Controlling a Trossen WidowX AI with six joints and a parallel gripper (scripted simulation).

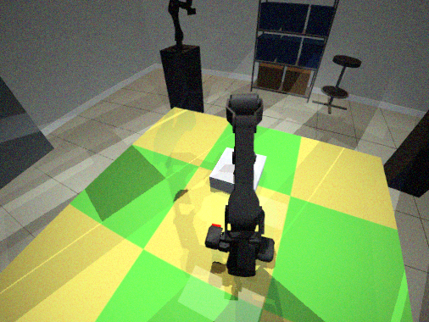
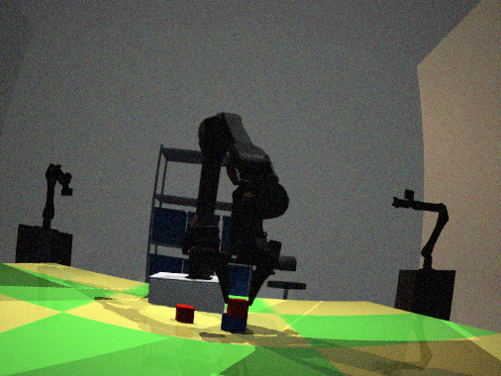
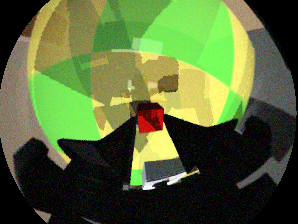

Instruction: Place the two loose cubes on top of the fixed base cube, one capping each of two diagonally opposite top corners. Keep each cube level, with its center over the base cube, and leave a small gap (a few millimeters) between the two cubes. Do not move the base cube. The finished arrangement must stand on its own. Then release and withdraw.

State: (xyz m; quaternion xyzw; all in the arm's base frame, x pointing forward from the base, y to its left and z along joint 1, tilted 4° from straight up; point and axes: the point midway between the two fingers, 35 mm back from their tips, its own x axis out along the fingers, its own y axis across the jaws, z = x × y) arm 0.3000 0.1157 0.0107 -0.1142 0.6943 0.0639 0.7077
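Now: gripper tip 20 mm past the blue cube and 40 mm above it.
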